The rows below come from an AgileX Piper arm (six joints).
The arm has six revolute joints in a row. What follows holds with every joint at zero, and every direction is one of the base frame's.
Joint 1 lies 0.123 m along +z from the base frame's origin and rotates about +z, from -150 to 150 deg.
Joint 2 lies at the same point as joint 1 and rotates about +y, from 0 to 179.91 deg.
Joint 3 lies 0.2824 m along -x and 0.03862 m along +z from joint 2 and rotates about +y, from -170 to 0 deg.
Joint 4 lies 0.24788 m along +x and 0.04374 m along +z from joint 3 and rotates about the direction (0.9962, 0, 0.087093), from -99.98 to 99.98 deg.
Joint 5 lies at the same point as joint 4 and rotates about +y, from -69.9 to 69.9 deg.
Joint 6 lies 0.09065 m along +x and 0.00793 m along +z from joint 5 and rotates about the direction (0.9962, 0, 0.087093), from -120 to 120 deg.
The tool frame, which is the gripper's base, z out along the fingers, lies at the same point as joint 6; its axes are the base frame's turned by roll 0, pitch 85.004 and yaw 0 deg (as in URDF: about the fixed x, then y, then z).
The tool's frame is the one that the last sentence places.
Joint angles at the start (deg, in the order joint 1, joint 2, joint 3, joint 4, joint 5, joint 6):
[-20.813 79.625 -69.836 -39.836 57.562 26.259]
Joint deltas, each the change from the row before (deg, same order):
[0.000 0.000 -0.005 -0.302 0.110 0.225]
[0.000 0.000 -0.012 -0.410 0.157 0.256]
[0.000 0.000 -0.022 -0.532 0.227 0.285]
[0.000 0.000 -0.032 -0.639 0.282 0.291]
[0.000 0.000 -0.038 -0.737 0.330 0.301]
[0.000 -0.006 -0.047 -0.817 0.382 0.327]
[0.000 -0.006 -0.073 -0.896 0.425 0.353]
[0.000 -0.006 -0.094 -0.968 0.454 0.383]
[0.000 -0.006 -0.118 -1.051 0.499 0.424]
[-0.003 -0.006 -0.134 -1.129 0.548 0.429]
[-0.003 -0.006 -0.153 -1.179 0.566 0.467]
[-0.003 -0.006 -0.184 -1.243 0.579 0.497]
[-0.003 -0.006 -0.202 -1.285 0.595 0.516]
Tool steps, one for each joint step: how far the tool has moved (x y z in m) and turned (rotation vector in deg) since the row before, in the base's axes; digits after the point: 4 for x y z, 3 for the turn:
[-0.0002 -0.0003 0.0002 -0.201 0.031 -0.200]
[-0.0003 -0.0004 0.0003 -0.287 0.074 -0.243]
[-0.0005 -0.0005 0.0005 -0.383 0.137 -0.298]
[-0.0006 -0.0006 0.0006 -0.475 0.198 -0.331]
[-0.0007 -0.0007 0.0007 -0.559 0.250 -0.363]
[-0.0008 -0.0008 0.0008 -0.626 0.277 -0.411]
[-0.0008 -0.0009 0.0010 -0.699 0.285 -0.454]
[-0.0009 -0.0009 0.0012 -0.766 0.281 -0.492]
[-0.0010 -0.0010 0.0014 -0.841 0.278 -0.548]
[-0.0011 -0.0011 0.0016 -0.915 0.308 -0.588]
[-0.0011 -0.0011 0.0018 -0.966 0.278 -0.627]
[-0.0011 -0.0012 0.0020 -1.037 0.242 -0.657]
[-0.0011 -0.0012 0.0022 -1.086 0.219 -0.683]

